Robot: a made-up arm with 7 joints.
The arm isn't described. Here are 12 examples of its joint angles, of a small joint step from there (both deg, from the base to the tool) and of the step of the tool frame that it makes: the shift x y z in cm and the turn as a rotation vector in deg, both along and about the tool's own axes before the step.
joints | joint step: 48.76 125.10 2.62 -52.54 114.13 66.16 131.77 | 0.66 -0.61 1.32 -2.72 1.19 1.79 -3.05
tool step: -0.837 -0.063 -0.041 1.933 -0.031 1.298
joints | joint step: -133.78 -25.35 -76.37 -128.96 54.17 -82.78 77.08 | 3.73 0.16 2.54 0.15 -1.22 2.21 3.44
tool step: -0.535 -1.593 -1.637 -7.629 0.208 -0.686
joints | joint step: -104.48 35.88 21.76 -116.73 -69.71 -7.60 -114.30 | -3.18 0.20 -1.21 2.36 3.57 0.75 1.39
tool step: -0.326 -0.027 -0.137 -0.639 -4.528 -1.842
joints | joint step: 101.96 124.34 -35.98 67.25 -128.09 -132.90 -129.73 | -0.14 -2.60 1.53 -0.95 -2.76 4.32 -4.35
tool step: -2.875 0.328 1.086 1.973 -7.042 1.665
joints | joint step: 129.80 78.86 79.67 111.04 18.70 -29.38 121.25 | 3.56 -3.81 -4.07 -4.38 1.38 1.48 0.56
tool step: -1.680 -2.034 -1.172 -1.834 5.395 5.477
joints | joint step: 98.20 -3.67 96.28 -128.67 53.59 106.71 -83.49 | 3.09 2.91 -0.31 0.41 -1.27 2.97 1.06
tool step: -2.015 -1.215 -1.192 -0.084 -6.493 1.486
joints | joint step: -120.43 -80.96 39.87 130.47 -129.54 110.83 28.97 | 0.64 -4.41 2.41 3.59 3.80 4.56 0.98
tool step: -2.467 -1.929 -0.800 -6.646 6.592 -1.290
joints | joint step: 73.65 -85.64 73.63 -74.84 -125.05 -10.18 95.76 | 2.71 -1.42 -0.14 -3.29 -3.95 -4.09 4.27
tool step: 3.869 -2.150 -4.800 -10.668 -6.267 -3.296
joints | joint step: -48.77 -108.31 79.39 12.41 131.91 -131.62 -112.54 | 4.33 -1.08 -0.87 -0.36 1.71 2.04 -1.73
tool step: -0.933 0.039 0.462 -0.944 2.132 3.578
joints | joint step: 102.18 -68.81 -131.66 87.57 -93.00 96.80 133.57 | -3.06 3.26 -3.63 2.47 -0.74 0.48 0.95
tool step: 0.570 2.087 -0.608 2.682 -2.184 0.959
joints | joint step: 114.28 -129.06 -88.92 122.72 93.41 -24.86 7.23 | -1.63 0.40 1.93 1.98 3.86 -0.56 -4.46
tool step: -2.773 -1.106 0.118 1.853 6.601 0.928
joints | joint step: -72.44 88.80 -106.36 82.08 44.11 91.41 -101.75 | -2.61 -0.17 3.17 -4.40 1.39 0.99 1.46
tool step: -1.225 0.874 -1.925 -2.961 -4.054 -2.047
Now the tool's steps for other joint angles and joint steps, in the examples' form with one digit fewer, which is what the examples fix.
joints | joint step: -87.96 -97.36 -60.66 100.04 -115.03 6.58 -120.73 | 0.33 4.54 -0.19 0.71 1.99 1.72 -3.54
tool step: -0.20 -0.12 1.24 4.50 -1.51 -5.00
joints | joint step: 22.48 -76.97 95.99 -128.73 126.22 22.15 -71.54 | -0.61 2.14 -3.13 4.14 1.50 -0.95 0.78
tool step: 1.00 0.32 0.10 -1.09 -1.28 -0.57
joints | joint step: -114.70 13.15 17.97 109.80 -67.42 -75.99 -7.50 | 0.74 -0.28 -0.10 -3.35 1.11 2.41 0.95
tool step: 0.51 -0.42 -0.52 -1.26 2.35 -4.41
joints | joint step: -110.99 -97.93 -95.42 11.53 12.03 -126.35 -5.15 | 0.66 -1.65 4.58 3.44 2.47 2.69 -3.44
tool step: -2.55 1.56 3.57 7.53 -0.71 4.69
